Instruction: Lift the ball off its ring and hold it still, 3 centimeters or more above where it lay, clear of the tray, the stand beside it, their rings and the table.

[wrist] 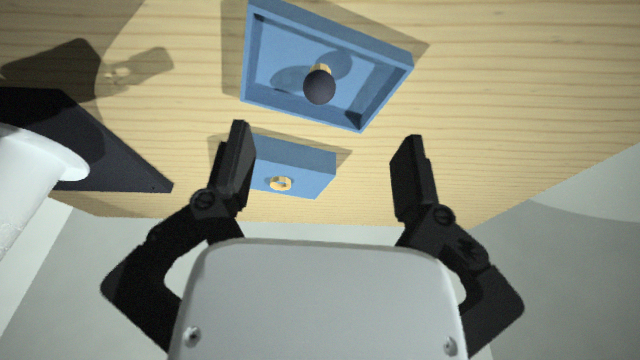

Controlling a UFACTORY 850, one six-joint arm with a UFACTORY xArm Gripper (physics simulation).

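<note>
A dark ball point(319, 87) rests on a small yellow ring point(320, 67) inside the blue tray point(330, 25), in the upper middle of the wrist view. The ball hides most of that ring. The blue stand point(300, 150) is below the tray in the view, with an empty yellow ring point(280, 183) on its top. My gripper point(326, 142) is wide open, with nothing between its fingers. Its fingertips appear below the ball in the view, apart from it. The left finger covers the left part of the stand.
A dark plate point(115, 160) and the white robot base point(30, 175) are at the left, on the wooden table point(500, 100). The table's edge runs behind the fingers and up to the right. Shadows fall at the upper left.
</note>
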